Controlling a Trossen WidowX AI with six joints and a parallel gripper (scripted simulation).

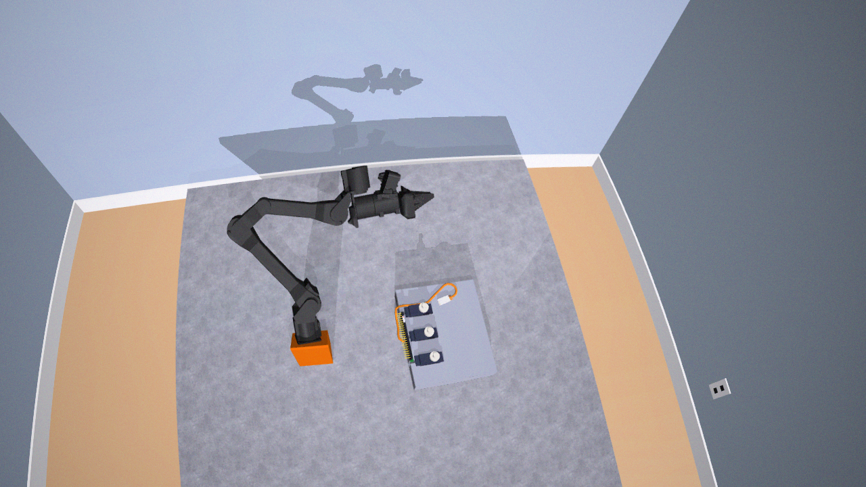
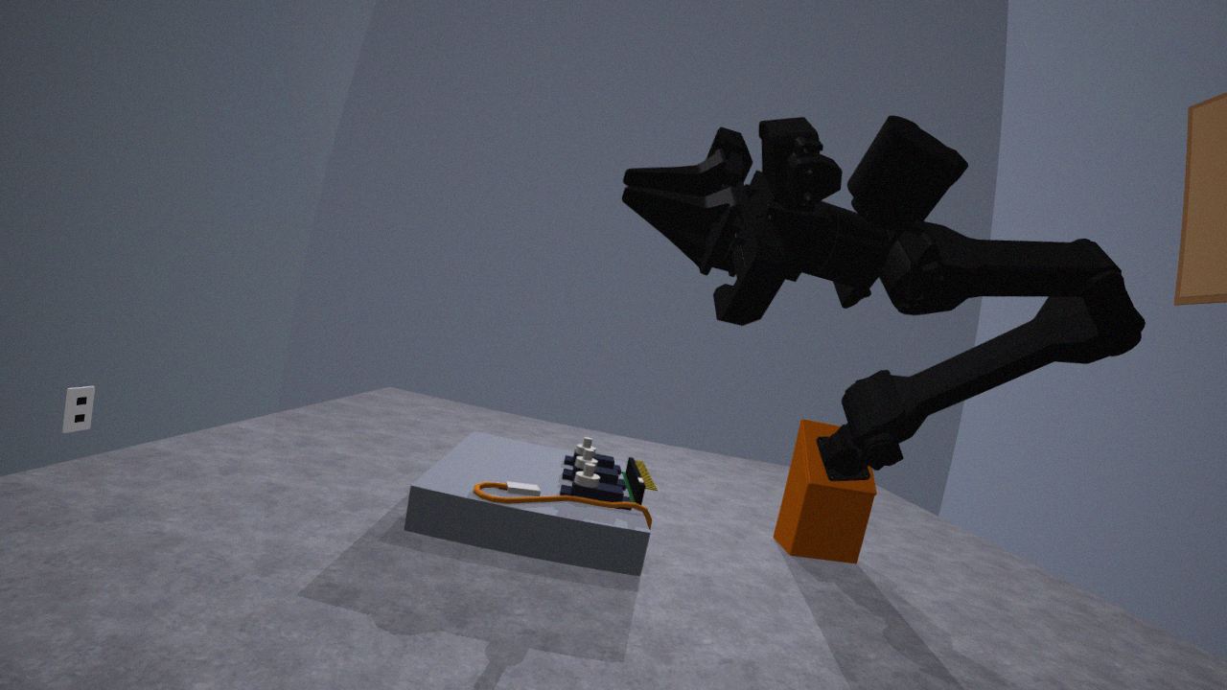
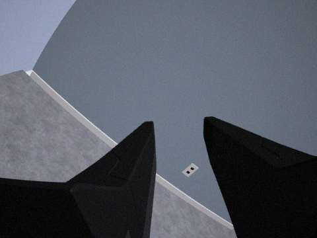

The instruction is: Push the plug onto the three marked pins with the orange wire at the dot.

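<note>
Now: gripper tip 260 mm above the red dot, 210 mm to the left of it and 120 mm past it. From my gripper tip the other things lie so: white band (260 mm below, 220 mm to the right, 120 mm behind); then grey holder (310 mm below, 280 mm to the right, 40 mm ahead).
</note>
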